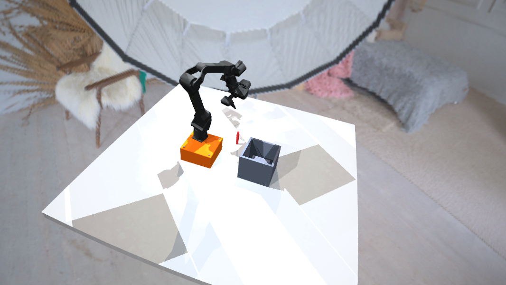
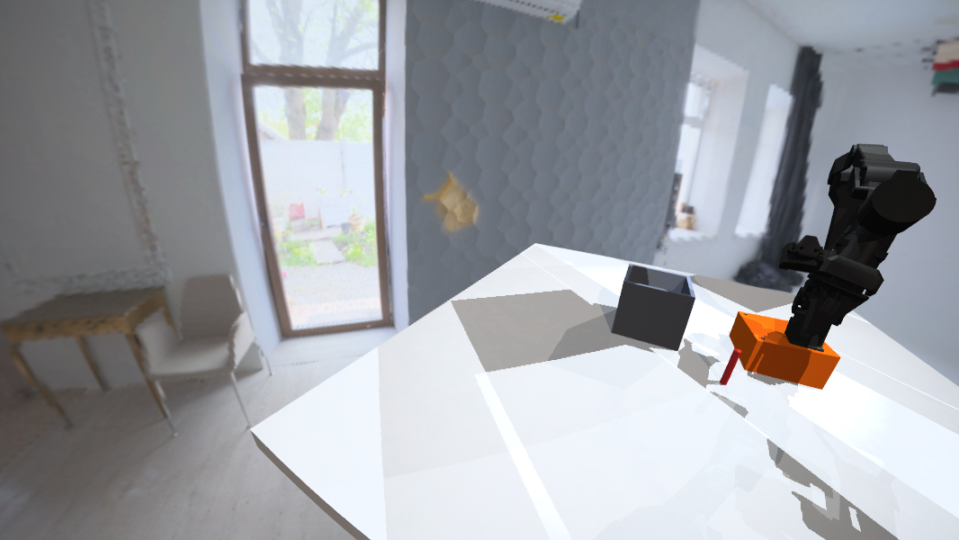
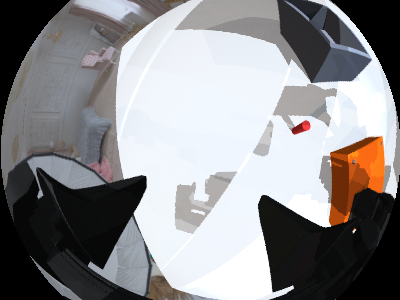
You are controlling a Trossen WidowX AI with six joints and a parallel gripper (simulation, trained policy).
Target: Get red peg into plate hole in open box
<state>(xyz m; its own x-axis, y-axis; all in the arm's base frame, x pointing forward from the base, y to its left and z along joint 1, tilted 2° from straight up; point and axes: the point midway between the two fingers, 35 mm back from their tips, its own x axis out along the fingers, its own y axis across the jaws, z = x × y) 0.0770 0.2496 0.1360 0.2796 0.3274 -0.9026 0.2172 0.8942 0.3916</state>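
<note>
The red peg is 150 mm below my gripper tip, 110 mm to the right of it and 50 mm ahead of it. Round my gripper tip: grey plate 250 mm ahead, 240 mm to the right, 140 mm below.
</note>
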